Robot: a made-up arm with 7 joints. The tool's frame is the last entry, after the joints.
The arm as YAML. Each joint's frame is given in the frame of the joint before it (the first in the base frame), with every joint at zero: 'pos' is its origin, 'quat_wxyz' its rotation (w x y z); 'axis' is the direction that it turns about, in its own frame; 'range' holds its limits. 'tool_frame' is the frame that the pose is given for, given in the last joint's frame.
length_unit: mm
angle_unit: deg
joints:
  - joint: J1
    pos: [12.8, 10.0, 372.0]
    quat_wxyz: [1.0, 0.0, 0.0, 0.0]
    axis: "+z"
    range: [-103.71, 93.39]
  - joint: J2
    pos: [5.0, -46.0, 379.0]
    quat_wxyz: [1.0, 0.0, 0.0, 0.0]
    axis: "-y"
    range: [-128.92, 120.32]
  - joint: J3
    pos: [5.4, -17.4, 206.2]
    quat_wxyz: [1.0, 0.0, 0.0, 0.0]
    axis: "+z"
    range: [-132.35, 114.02]
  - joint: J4
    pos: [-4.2, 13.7, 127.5]
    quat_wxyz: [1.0, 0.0, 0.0, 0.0]
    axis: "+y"
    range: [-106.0, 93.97]
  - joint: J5
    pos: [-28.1, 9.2, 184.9]
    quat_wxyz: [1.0, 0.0, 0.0, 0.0]
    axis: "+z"
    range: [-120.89, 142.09]
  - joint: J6
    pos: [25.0, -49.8, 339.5]
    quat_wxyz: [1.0, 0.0, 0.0, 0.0]
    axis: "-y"
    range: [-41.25, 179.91]
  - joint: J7
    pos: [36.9, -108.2, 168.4]
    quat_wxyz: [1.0, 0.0, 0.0, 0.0]
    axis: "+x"
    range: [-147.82, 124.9]
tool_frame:
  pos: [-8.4, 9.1, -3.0]
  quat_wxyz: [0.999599, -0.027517, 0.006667, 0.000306]
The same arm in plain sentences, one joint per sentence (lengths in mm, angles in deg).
The arm has seven revolute joints in a row. What follows holds with every joint at zero, and every direction is one of the base frame's. Joint 1 is mounted 12.8 mm along +x and 10 mm along +y and 372 mm along +z from the base frame's origin and turns about +z, from -103.71 to 93.39 deg. Joint 2 is mounted 5 mm along +x and 46 mm along -y and 379 mm along +z from joint 1 and turns about -y, from -128.92 to 120.32 deg. Joint 3 is mounted 5.4 mm along +x and 17.4 mm along -y and 206.2 mm along +z from joint 2 and turns about +z, from -132.35 to 114.02 deg. Joint 4 is mounted 4.2 mm along -x and 13.7 mm along +y and 127.5 mm along +z from joint 3 and turns about +y, from -106 to 93.97 deg. Joint 5 is mounted 28.1 mm along -x and 9.2 mm along +y and 184.9 mm along +z from joint 4 and turns about +z, from -120.89 to 142.09 deg. Joint 6 is mounted 25 mm along +x and 49.8 mm along -y and 339.5 mm along +z from joint 5 and turns about -y, from -41.25 to 179.91 deg. Joint 7 is mounted 36.9 mm along +x and 108.2 mm along -y and 168.4 mm along +z from joint 6 and turns about +x, from -147.82 to 124.9 deg. The tool frame, which is the frame that the pose is given for, is mounted 8.4 mm along -x and 9.1 mm along +y and 3 mm along -z from joint 7; its axes are the base frame's turned by roll -3.15, pitch 0.76 and yaw 0.01 deg (as in URDF: about the fixed x, then y, then z).
